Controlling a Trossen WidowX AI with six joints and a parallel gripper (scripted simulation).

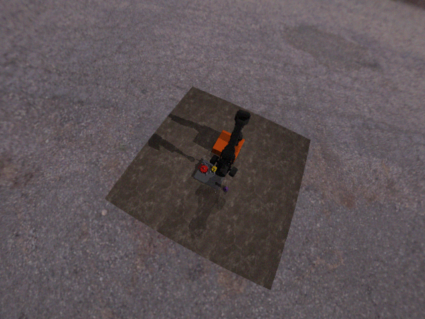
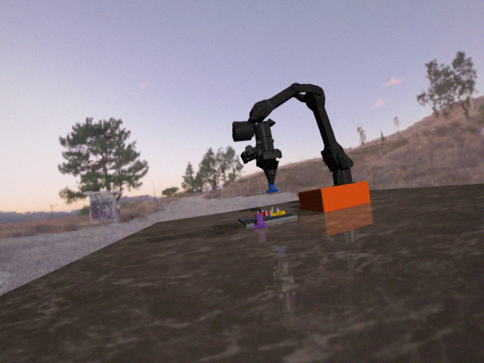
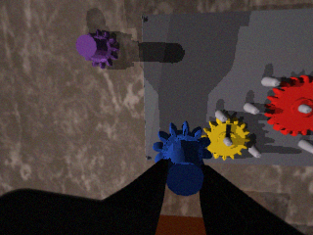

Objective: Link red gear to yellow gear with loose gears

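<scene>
The yellow gear lies 10 cm below my gripper tip, 5 cm to the right of it and 3 cm behind it. Also, from my gripper tip: blue gear 1 cm below; then purple gear 10 cm below, 8 cm to the left, 8 cm ahead.
</scene>
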